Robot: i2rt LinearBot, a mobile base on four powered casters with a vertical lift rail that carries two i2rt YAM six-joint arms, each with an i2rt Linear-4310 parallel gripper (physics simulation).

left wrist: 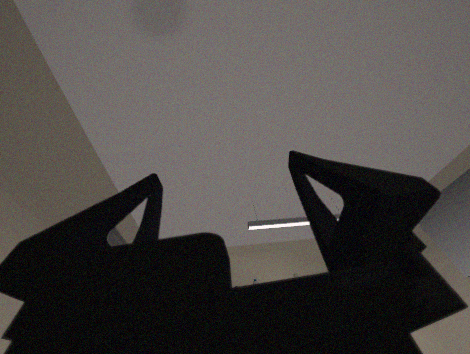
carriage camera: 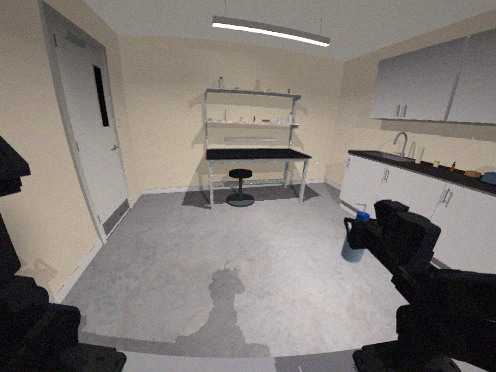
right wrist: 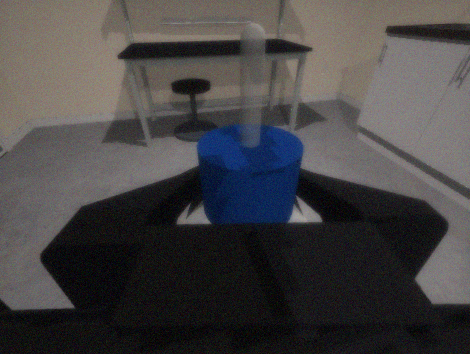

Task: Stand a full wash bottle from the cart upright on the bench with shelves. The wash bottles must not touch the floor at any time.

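Pixels of known places: left gripper, fingertip midpoint: [left wrist: 223, 169]; right gripper, fingertip midpoint: [carriage camera: 351, 219]; left arm's base, link origin: [carriage camera: 69, 369]; right arm's base, link origin: [carriage camera: 405, 365].
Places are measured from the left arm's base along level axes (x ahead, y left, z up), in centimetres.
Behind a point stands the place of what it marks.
Note:
A wash bottle with a blue cap [carriage camera: 353, 251] {x 22.8, y -62.6, z 9.4 cm} [right wrist: 250, 180] {x 24.1, y -64.2, z 19.4 cm} is held nearly upright in my right gripper [carriage camera: 353, 234], clear of the floor. Its white spout points up in the right wrist view, and the fingers close on it below the cap. My left gripper [left wrist: 223, 169] {x 2.9, y -0.2, z 44.2 cm} is open and empty, pointing up toward the ceiling; in the carriage camera its arm is at the left edge. The bench with shelves [carriage camera: 255, 154] [right wrist: 200, 49] stands against the far wall, well beyond both grippers. The cart does not show.
A black stool [carriage camera: 240, 174] [right wrist: 191, 86] stands at the bench's front. Small bottles and dishes stand on its two shelves [carriage camera: 252, 93]. A counter [carriage camera: 370, 154] {x 187.8, y -194.8, z 11.1 cm} with a sink and lab items runs along the right wall under wall cabinets [carriage camera: 420, 82] {x 168.8, y -224.1, z 97.2 cm}. A door [carriage camera: 87, 125] {x 151.0, y 122.7, z 40.4 cm} is at the left.

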